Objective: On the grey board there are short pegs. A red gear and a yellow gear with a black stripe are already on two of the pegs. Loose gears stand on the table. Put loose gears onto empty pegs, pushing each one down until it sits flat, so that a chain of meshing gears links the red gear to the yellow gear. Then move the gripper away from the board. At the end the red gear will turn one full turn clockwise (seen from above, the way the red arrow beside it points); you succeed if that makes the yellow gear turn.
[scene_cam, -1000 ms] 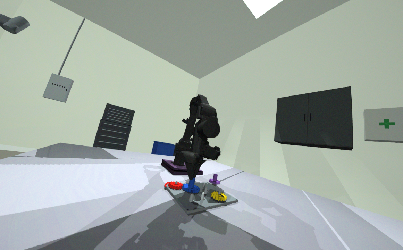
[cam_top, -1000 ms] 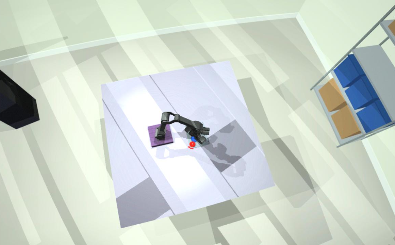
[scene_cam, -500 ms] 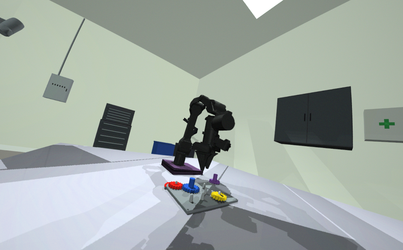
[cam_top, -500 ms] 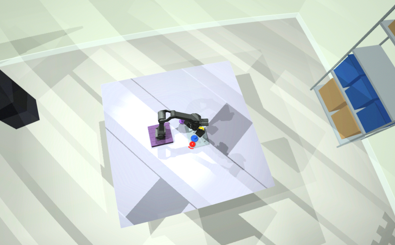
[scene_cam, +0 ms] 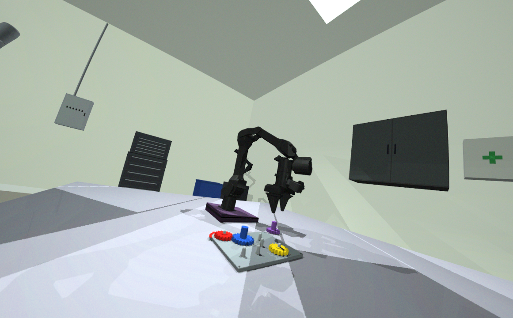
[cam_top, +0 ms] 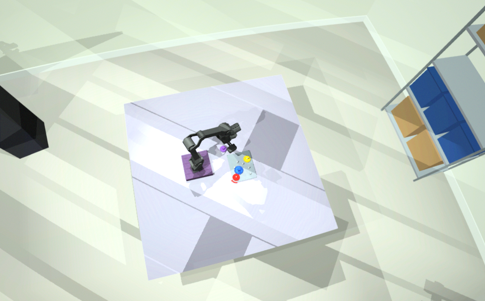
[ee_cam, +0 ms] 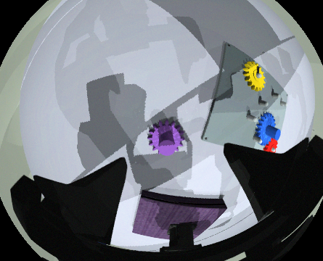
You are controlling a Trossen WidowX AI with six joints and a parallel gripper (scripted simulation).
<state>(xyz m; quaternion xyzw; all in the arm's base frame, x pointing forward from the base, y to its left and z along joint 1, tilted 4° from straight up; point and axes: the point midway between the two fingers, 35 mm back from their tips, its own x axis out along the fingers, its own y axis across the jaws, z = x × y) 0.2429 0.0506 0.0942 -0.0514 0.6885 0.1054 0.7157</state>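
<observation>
Now: the purple gear 6 cm below my gripper tip, 1 cm to the left of it and 1 cm behind it. From my gripper tip the other things lie so: yellow gear: 14 cm to the right, 11 cm ahead, 6 cm below; then red gear: 23 cm to the right, 7 cm below, 2 cm behind; then blue gear: 19 cm to the right, 6 cm below, 2 cm ahead.
</observation>
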